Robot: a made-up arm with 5 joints.
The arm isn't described. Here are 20 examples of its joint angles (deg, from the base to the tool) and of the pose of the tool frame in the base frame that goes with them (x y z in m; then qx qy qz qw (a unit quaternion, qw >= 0)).
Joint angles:
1: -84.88 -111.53 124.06 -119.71 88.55
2: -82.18 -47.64 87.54 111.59 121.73
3: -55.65 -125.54 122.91 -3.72 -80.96
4: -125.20 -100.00 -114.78 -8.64 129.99
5: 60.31 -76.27 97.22 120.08 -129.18
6: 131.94 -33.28 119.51 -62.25 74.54
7: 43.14 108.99 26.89 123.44 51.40
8: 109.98 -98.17 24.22 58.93 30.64
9: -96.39 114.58 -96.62 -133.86 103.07
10: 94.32 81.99 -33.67 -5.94 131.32
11: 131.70 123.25 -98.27 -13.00 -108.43
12: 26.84 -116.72 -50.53 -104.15 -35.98
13: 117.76 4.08 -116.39 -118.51 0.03
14: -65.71 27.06 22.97 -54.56 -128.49
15: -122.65 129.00 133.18 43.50 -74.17
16: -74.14 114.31 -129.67 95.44 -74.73
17: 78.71 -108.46 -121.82 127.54 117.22
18: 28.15 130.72 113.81 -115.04 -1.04
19: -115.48 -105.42 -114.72 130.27 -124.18
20: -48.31 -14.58 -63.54 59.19 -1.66
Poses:
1: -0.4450 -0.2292 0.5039 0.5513 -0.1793 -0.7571 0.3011
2: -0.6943 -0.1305 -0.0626 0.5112 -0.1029 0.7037 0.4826
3: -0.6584 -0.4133 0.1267 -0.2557 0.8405 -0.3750 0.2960
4: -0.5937 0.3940 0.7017 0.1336 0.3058 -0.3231 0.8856
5: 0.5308 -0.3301 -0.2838 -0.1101 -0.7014 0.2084 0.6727
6: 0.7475 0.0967 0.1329 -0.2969 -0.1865 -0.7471 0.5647
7: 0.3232 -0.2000 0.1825 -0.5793 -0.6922 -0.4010 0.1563
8: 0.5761 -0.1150 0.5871 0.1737 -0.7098 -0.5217 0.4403
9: -0.4705 -0.6048 0.1545 0.9344 -0.0596 0.3015 0.1801
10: -0.1311 -0.2755 0.4078 0.8589 0.2133 -0.2060 0.4176
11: 0.2864 -0.7291 0.3062 -0.1324 0.9647 -0.0341 0.2252
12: 0.5150 0.1342 -0.3601 0.8991 0.0649 0.2691 0.3390
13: -0.0942 0.0275 -0.1110 -0.4093 0.4552 0.7645 0.2021
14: -0.2594 0.2558 -0.2872 0.5248 0.3921 0.7490 0.0997
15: 0.2412 -0.1810 0.3856 -0.7965 0.1681 0.3880 0.4322
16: -0.3256 -0.5567 0.4091 -0.2827 -0.7632 -0.0172 0.5807
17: 0.5531 0.2441 -0.4385 -0.2336 -0.3576 -0.2012 0.8815
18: -0.2645 -0.0537 -0.1829 -0.1040 -0.5718 0.7043 0.4077
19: -0.4667 0.3225 0.6909 -0.9028 0.3044 -0.0946 0.2886
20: 0.0428 0.3900 0.0780 0.4228 -0.0685 0.1692 0.8877
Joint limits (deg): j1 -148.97..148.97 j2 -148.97..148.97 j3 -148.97..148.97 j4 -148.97..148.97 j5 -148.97..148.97
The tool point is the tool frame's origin. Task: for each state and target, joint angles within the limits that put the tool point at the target. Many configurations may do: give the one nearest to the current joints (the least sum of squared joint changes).
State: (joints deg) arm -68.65 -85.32 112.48 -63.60 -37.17
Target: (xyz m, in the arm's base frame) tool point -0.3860 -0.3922 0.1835
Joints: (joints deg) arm -65.06 -130.30 91.33 -97.47 -35.47
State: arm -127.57 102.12 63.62 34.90 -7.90
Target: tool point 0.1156 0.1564 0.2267
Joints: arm -113.36 91.30 94.91 23.56 -10.77
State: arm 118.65 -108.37 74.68 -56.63 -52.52
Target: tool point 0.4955 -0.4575 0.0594
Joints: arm 107.12 -114.94 79.95 -50.67 -54.14
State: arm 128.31 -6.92 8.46 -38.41 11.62
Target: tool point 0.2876 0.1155 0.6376
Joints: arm 129.95 -23.80 11.21 -59.70 8.72
